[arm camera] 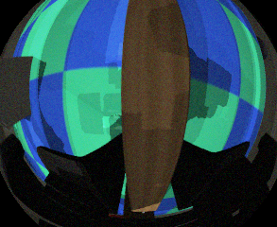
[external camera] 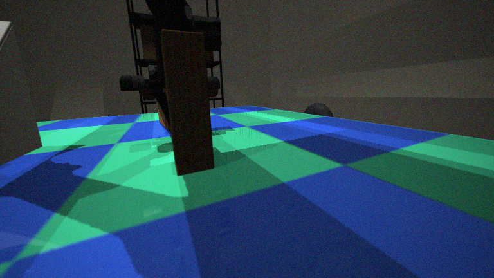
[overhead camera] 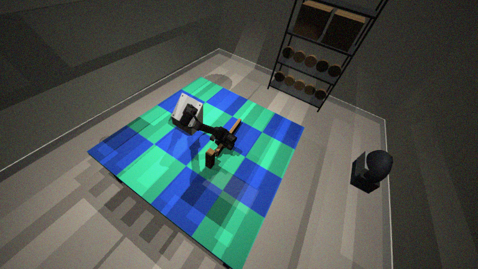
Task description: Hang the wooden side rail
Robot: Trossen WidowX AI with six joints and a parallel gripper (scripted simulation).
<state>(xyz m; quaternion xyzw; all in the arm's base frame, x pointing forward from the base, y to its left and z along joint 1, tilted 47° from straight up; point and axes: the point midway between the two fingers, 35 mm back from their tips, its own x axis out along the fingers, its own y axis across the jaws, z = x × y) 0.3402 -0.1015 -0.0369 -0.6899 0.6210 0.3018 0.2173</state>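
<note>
Now: gripper tip 150 mm to the left of the wooden headboard post, 40 mm below it and 20 mm short of it.
</note>
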